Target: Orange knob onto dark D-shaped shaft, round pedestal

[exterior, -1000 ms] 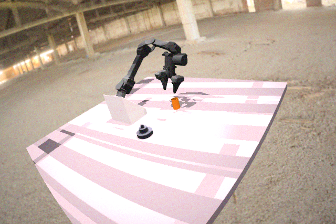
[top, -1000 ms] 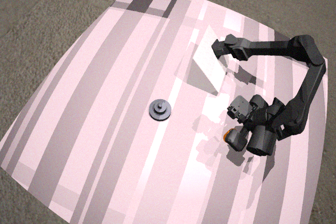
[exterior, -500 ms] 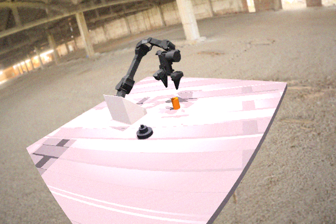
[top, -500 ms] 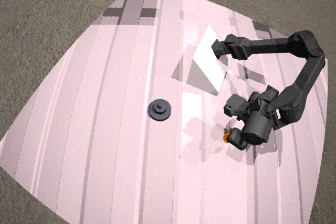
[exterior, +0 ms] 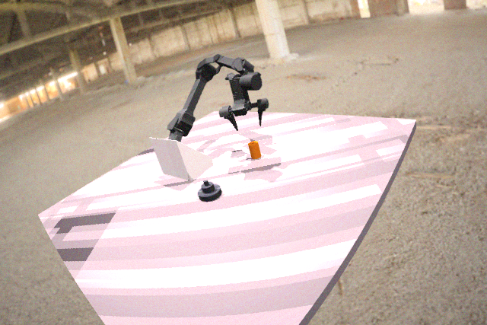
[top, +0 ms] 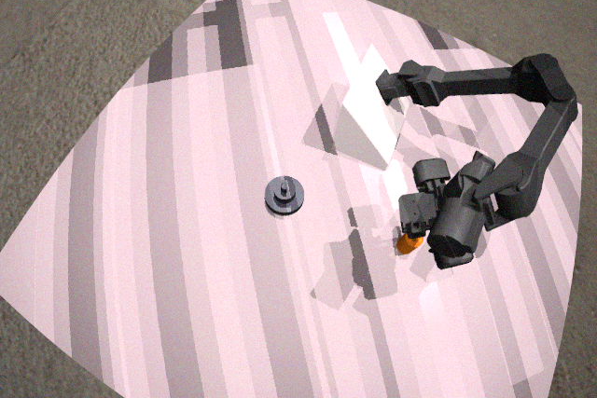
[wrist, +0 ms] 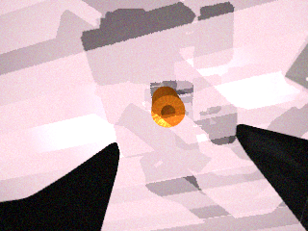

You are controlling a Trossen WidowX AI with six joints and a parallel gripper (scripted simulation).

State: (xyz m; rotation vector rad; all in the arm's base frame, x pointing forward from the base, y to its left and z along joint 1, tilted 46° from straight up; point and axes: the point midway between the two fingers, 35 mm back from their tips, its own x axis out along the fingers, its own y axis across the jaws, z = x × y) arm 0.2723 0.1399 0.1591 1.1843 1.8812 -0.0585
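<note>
Now: gripper tip 10 cm above the orange knob. From my gripper tip the other things lie so: pedestal with D-shaped shaft 28 cm to the right, 10 cm below, 5 cm ahead.
</note>
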